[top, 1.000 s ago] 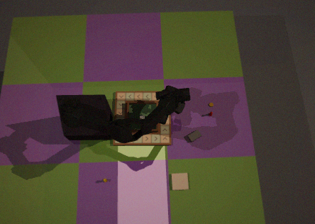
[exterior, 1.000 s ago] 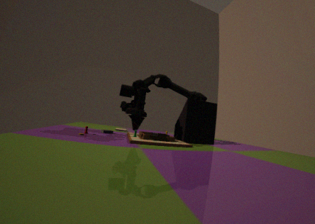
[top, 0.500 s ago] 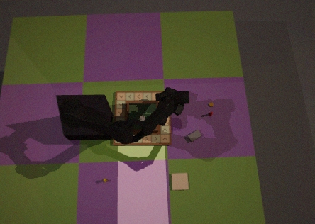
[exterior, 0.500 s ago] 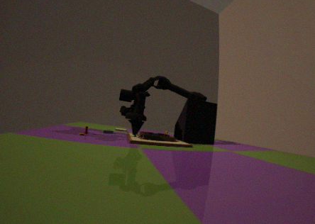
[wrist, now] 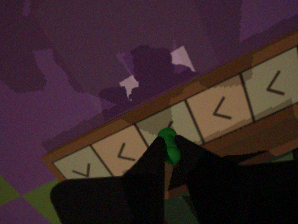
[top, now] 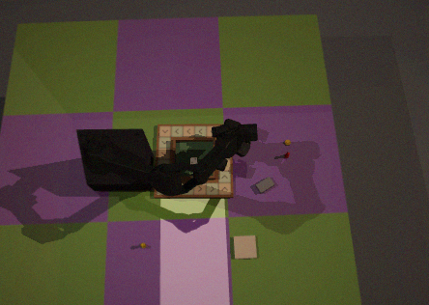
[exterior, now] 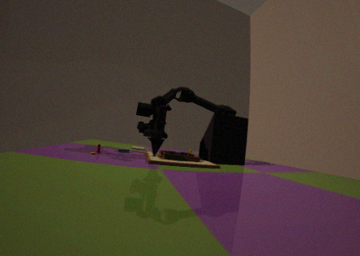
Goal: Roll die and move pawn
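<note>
Right now the green dice tray is 110 mm behind my gripper tip, 30 mm to the right of it and 10 mm below it. From my gripper tip the other things lie so: grey block 150 mm ahead, 120 mm to the right, 10 mm below; red pawn 240 mm ahead, 10 mm to the right, 10 mm below; green pawn 10 mm above.
</note>
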